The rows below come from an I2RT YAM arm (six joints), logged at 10 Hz.
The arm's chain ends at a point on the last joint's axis. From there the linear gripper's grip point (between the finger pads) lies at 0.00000 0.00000 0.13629 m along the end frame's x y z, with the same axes.
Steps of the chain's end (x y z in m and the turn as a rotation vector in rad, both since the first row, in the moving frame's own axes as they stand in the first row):
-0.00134, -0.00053, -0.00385, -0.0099, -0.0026, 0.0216
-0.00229, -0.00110, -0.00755, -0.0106, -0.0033, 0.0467
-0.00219, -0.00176, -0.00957, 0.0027, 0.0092, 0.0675
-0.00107, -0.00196, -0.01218, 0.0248, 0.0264, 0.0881
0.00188, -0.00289, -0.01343, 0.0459, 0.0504, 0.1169
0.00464, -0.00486, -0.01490, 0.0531, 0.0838, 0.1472
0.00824, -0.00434, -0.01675, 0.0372, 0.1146, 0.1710
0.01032, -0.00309, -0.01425, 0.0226, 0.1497, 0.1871
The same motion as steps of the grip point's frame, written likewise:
-0.00171, 0.00082, -0.00386, -0.0099, -0.0026, 0.0216
-0.00277, 0.00033, -0.00756, -0.0106, -0.0033, 0.0467
-0.00092, -0.00209, -0.00958, 0.0027, 0.0092, 0.0675
0.00267, -0.00518, -0.01227, 0.0248, 0.0264, 0.0881
0.00909, -0.00873, -0.01375, 0.0459, 0.0504, 0.1169
0.01653, -0.01122, -0.01557, 0.0531, 0.0838, 0.1472
0.02418, -0.00804, -0.01774, 0.0372, 0.1146, 0.1710
0.03081, -0.00424, -0.01580, 0.0226, 0.1497, 0.1871

